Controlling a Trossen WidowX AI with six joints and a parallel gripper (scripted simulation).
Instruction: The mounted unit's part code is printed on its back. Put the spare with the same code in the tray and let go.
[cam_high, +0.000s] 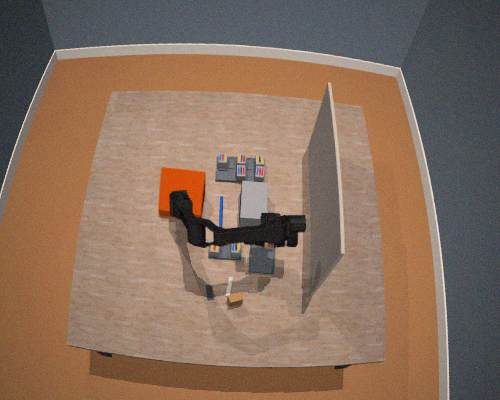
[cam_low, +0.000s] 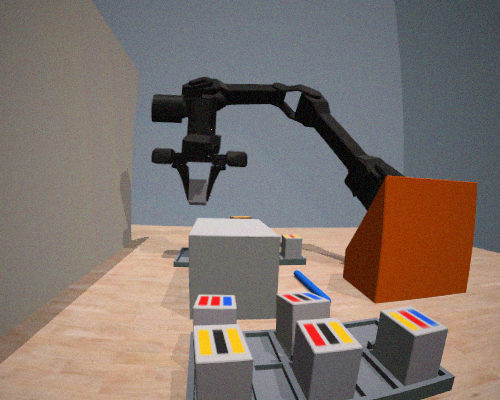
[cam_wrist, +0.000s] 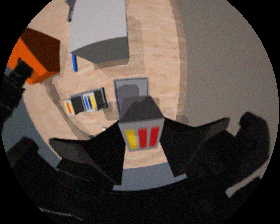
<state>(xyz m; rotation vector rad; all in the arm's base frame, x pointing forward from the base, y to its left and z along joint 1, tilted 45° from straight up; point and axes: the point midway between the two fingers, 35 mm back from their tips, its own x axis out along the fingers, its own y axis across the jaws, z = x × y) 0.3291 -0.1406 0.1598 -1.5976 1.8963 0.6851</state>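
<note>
My gripper tip is now 10 mm past the grey tray and 120 mm above it. Round my gripper tip: grey box: 40 mm behind, 210 mm to the left, 70 mm below; rack: 150 mm behind, 30 mm to the left, 110 mm below; tan block: 120 mm behind, 180 mm to the right, 90 mm below.
</note>
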